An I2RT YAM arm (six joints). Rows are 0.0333 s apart.
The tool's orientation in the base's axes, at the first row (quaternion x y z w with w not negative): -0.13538, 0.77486, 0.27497, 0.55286
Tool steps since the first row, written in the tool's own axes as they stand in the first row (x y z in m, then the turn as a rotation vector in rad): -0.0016, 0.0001, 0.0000, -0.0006, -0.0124, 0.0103; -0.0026, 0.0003, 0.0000, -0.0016, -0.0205, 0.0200; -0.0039, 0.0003, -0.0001, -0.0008, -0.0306, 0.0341; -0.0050, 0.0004, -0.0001, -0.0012, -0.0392, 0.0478; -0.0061, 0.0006, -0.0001, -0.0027, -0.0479, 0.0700; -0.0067, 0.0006, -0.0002, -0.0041, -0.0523, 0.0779; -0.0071, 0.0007, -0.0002, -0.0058, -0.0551, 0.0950; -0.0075, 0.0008, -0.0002, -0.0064, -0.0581, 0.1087; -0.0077, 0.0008, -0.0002, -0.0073, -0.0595, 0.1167; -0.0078, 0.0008, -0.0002, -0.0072, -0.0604, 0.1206
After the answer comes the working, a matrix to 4 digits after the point.
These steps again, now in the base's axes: 0.0005, -0.0001, 0.0015, 0.0146, -0.0042, -0.0053; 0.0008, 0.0000, 0.0025, 0.0267, -0.0053, -0.0089; 0.0011, -0.0002, 0.0037, 0.0427, -0.0053, -0.0158; 0.0015, -0.0002, 0.0048, 0.0580, -0.0044, -0.0211; 0.0018, -0.0001, 0.0059, 0.0803, 0.0012, -0.0274; 0.0019, -0.0003, 0.0065, 0.0893, 0.0020, -0.0291; 0.0020, -0.0002, 0.0069, 0.1047, 0.0094, -0.0324; 0.0021, -0.0002, 0.0073, 0.1171, 0.0148, -0.0359; 0.0021, -0.0002, 0.0074, 0.1244, 0.0182, -0.0374; 0.0022, -0.0002, 0.0075, 0.1279, 0.0197, -0.0386
The tool's axes in the first row as the columns of a matrix, in the base's axes (rounded; the answer above uses it unrounded):
-0.3520, -0.5138, 0.7823
0.0942, 0.8121, 0.5758
-0.9312, 0.2764, -0.2375

